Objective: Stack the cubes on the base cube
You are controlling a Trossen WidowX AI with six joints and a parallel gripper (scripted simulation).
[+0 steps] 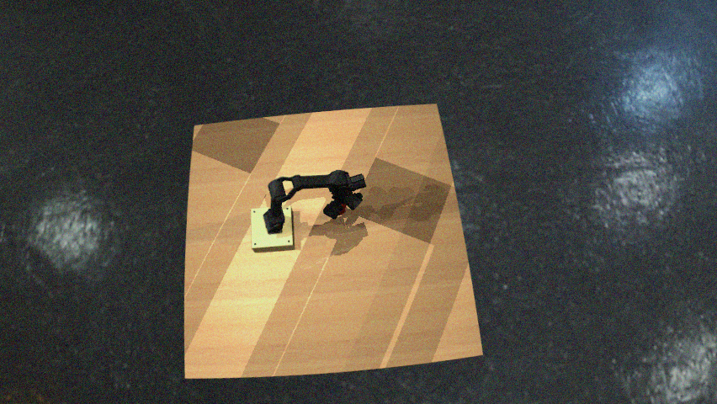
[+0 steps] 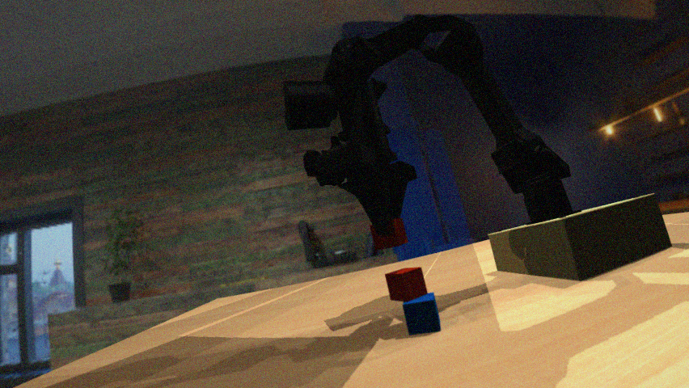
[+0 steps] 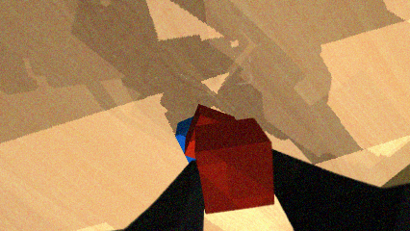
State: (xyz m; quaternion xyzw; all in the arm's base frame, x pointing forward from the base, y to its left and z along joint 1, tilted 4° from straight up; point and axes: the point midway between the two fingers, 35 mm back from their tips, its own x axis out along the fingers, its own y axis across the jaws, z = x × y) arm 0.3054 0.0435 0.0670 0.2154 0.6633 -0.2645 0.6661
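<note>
Right now the blue cube is 1 cm behind my gripper tip, 3 cm to the left of it and 10 cm below it.
</note>
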